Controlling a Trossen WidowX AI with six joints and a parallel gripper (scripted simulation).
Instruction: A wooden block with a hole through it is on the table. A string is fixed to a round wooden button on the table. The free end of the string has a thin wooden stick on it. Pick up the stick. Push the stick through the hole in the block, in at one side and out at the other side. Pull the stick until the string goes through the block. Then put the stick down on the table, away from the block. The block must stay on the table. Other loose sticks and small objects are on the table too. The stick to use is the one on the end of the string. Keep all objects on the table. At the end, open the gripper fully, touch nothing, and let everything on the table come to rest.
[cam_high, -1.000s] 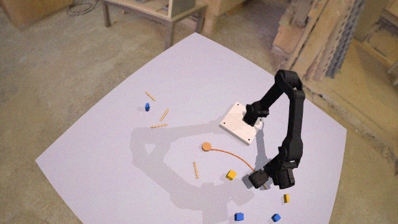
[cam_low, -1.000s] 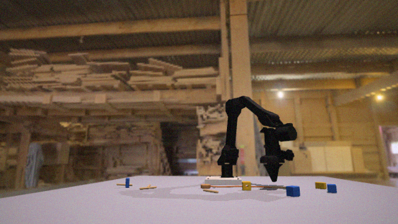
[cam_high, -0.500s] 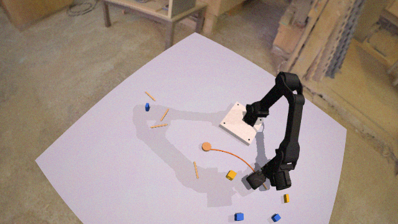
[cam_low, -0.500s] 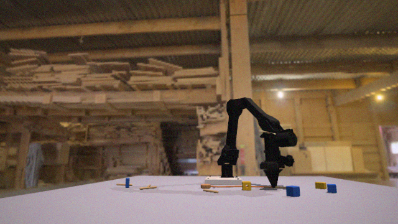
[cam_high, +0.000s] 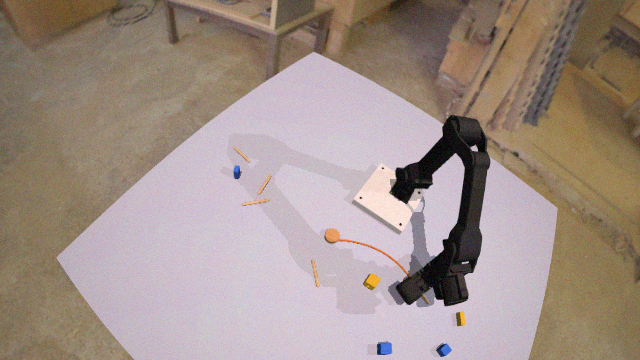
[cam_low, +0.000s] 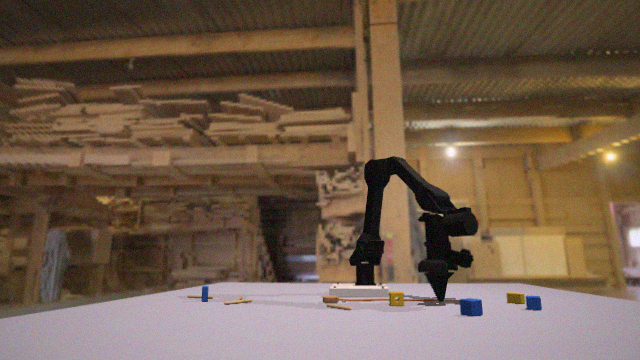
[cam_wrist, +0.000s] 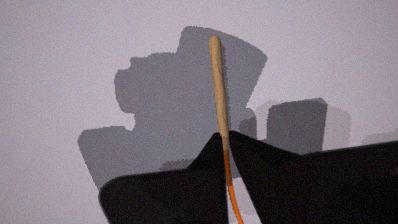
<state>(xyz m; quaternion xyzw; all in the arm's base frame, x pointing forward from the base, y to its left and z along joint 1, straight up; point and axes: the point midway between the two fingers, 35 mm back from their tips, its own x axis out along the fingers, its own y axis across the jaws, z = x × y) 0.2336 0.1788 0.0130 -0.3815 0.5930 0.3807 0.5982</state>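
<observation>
The loose stick lies 13 cm ahead of my gripper tip and 24 cm to the right of it. From my gripper tip the other things lie so: blue piece 2 cm ahead, 60 cm to the right, 2 cm above; then round wooden button 1 cm ahead, 28 cm to the right.
</observation>
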